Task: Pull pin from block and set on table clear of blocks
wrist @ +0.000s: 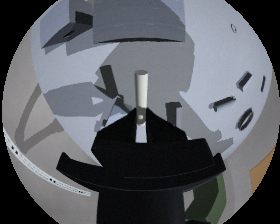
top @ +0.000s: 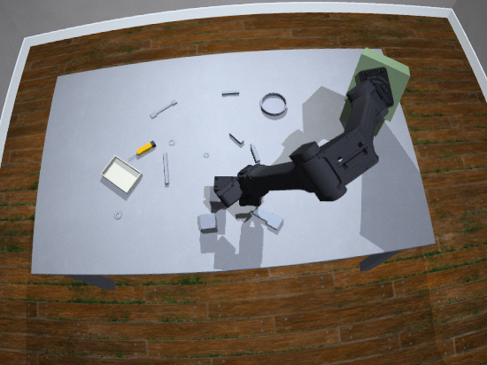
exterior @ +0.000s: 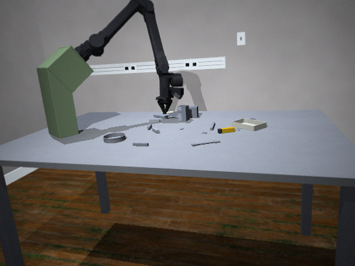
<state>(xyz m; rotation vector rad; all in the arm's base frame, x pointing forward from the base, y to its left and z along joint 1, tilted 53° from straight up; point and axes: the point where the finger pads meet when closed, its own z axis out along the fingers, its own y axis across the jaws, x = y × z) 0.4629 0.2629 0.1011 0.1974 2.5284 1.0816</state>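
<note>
My hand is 11 cm short of the grey block and 1 cm to the right of it. Also, from my hand: pale pin 2 cm ahead; long bar 31 cm ahead, 10 cm to the right, 4 cm below; metal ring 40 cm to the right, 5 cm behind, 3 cm below.
</note>
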